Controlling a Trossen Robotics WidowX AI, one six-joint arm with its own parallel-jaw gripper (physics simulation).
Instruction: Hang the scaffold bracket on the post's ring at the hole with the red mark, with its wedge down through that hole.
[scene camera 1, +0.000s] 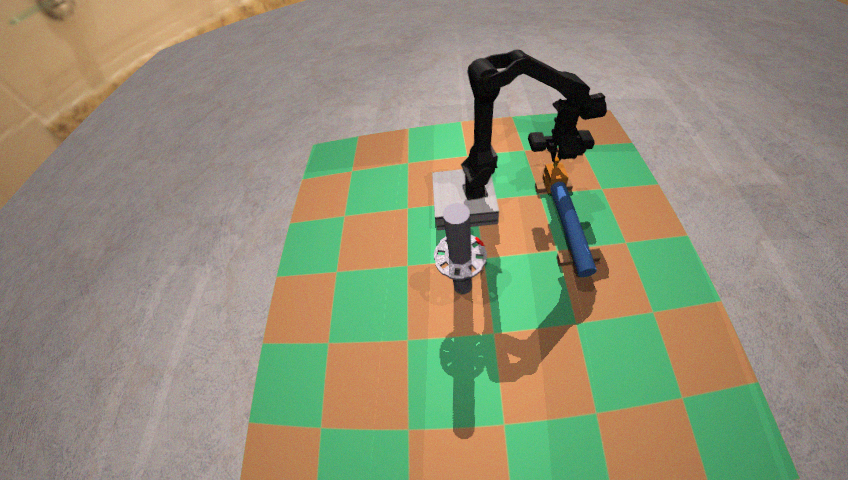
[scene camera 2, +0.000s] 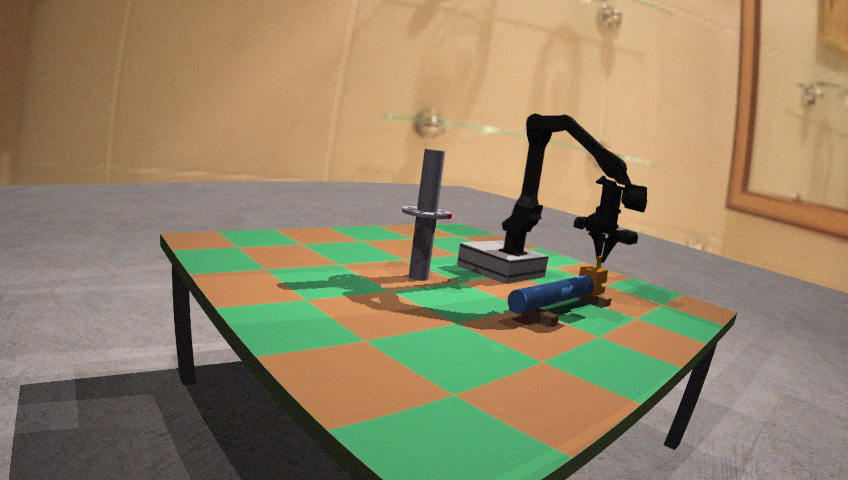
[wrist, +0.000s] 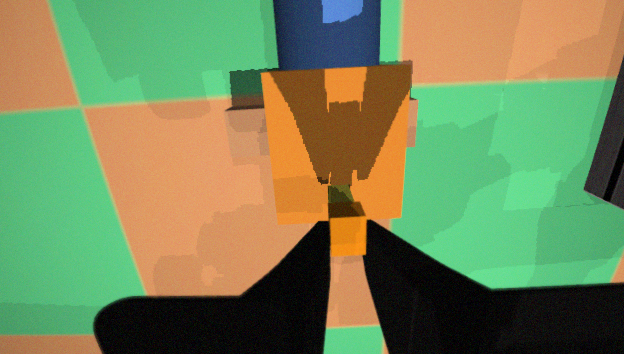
my gripper: scene camera 1; scene camera 2 600, 261; wrist
scaffold bracket: scene camera 1; scene camera 2 590, 280; wrist
same spot on scaffold bracket: (scene camera 1: 555, 179) = (wrist: 371, 66)
same spot on my gripper: (wrist: 415, 296) = (scene camera 1: 556, 152)
